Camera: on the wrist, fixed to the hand. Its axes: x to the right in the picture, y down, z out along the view.
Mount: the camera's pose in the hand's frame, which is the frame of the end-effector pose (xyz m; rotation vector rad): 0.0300 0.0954 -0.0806 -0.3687 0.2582 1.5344
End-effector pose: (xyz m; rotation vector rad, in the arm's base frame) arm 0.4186 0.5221 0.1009 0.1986 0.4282 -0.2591
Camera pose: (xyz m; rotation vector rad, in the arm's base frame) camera 0.4416 0.6260 0.0290 0.1515 0.4645 1.3548
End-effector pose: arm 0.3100 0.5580 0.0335 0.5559 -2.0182 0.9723
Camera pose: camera 0.2679 0.6786 0.0465 -1.4630 -2.0894 1.2677
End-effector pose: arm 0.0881 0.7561 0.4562 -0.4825 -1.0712 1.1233
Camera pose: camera 0.1136 0.8363 0.3592 -1.8672 -0.5408 2.0607
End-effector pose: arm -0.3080 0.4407 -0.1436 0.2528 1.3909 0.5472
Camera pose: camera -0.4046 0.5252 -0.1380 0.9782 1.0820 2.1172
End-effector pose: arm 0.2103 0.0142 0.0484 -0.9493 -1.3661 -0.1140
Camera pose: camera 0.3356 0.0379 0.0333 -1.9712 -0.1126 0.6713
